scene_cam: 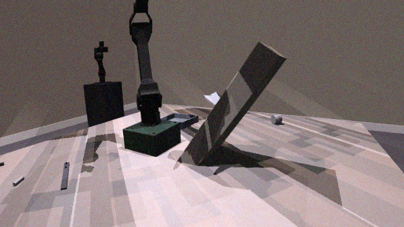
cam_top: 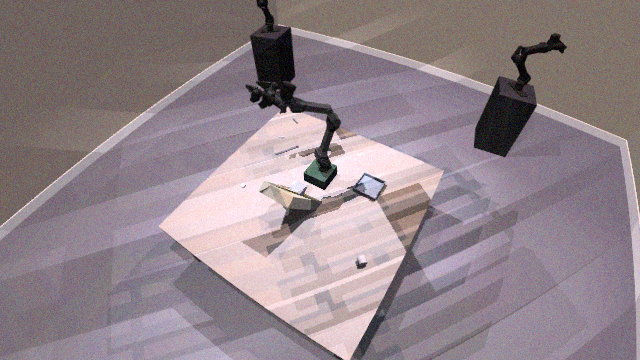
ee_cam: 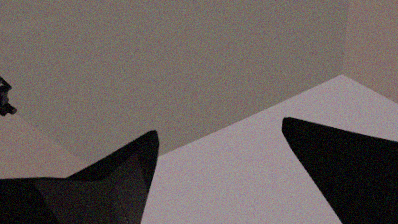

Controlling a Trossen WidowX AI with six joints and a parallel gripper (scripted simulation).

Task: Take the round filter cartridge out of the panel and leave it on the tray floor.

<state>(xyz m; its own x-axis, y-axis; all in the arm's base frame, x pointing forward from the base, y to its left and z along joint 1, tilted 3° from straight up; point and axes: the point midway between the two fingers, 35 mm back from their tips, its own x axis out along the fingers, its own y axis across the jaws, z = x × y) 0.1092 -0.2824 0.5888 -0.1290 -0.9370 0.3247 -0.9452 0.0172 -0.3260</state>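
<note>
Now: the filter cartridge 41 cm below my gripper tip, 29 cm to the left of it and 27 cm ahead of it. Also, from my gripper tip: small white rod: 66 cm below, 31 cm behind, 8 cm to the right; blue-grey tray: 66 cm below, 63 cm to the left, 12 cm behind; service panel: 49 cm below, 29 cm to the left, 22 cm ahead.
</note>
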